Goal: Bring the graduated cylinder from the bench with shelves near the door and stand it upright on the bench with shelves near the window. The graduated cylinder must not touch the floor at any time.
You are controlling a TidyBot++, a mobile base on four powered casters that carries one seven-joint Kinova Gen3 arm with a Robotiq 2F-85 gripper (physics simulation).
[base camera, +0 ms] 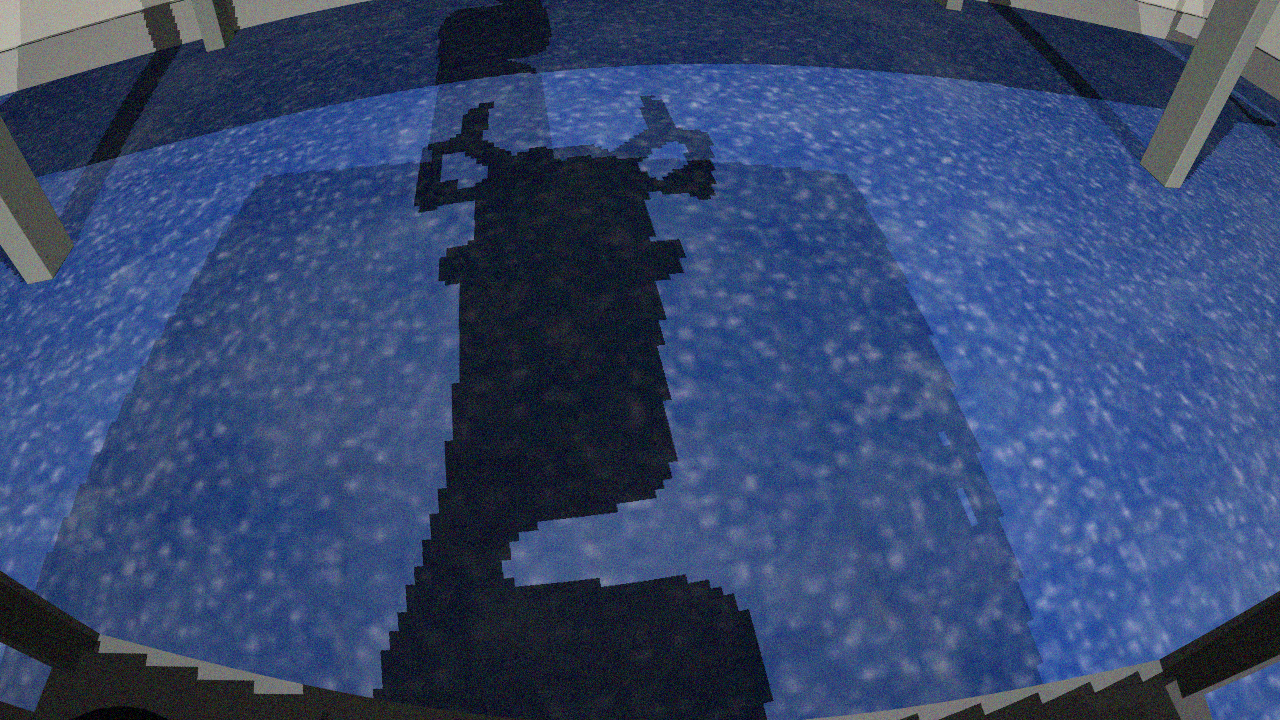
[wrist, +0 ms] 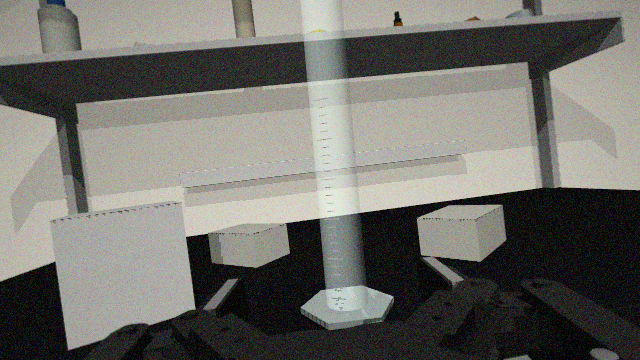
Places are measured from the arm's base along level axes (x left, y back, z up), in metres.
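Where they show: gripper, fingertip midpoint: (wrist: 332, 287).
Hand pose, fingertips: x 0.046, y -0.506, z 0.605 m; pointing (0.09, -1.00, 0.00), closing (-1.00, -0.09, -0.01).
Each offset is from my fingertips to the top centre of the thing. "spot": to the spot under its first point. Level surfaces: height alone.
The clear graduated cylinder @[spot: dx -0.004, dy -0.149, dz +0.053 m] (wrist: 336, 175) stands upright on its hexagonal foot on the black bench top @[dz -0.087 m] (wrist: 590, 235) in the wrist view. Its upper end runs out of the top of the view. My gripper (wrist: 332, 287) is open, with one finger to each side of the cylinder in the picture and neither touching it. The whole foot shows beyond the gripper's dark body. The cylinder and gripper do not show in the base view. Whether this bench is the one near the window or the door cannot be told.
White boxes @[dx +0.266, dy -0.211, dz +0.043 m] (wrist: 122, 270) @[dx +0.185, dy -0.419, dz -0.029 m] (wrist: 250, 246) @[dx -0.184, dy -0.352, dz -0.029 m] (wrist: 460, 232) stand left and right of the cylinder. A shelf @[dz +0.351 m] (wrist: 200, 70) on posts (wrist: 545, 130) carries a white bottle @[spot: dx +0.603, dy -0.520, dz +0.457 m] (wrist: 59, 30) and small items. Bench legs (base camera: 1203, 98) (base camera: 26, 205) rise from the blue floor @[dz -1.001 m] (base camera: 1118, 376) at both sides.
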